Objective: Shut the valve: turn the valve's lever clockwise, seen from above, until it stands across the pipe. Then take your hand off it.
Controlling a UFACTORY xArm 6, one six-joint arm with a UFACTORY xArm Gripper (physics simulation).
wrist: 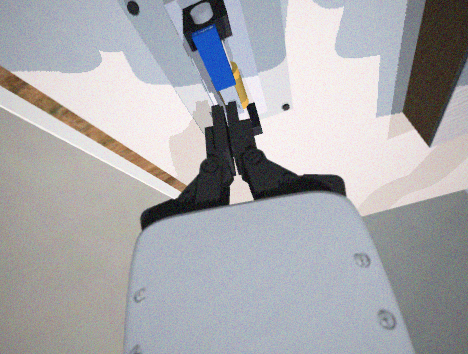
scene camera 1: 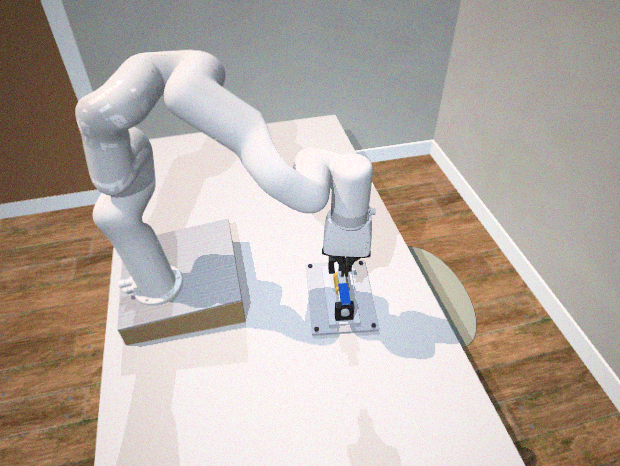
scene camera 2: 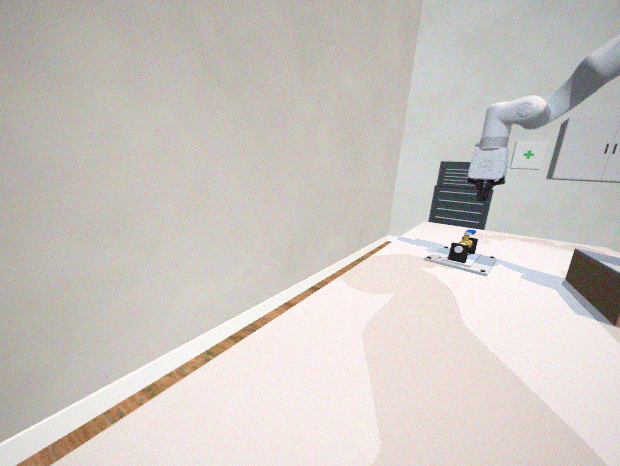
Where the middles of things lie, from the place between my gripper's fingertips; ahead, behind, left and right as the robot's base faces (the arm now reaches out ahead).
Right now the blue lever (wrist: 207, 40) is 1 cm ahead of my hand, 4 cm to the left of it and 11 cm below it. The rest, counted from my hand: grey plate (scene camera 2: 483, 265) (2 cm ahead, 8 cm to the left, 19 cm below).
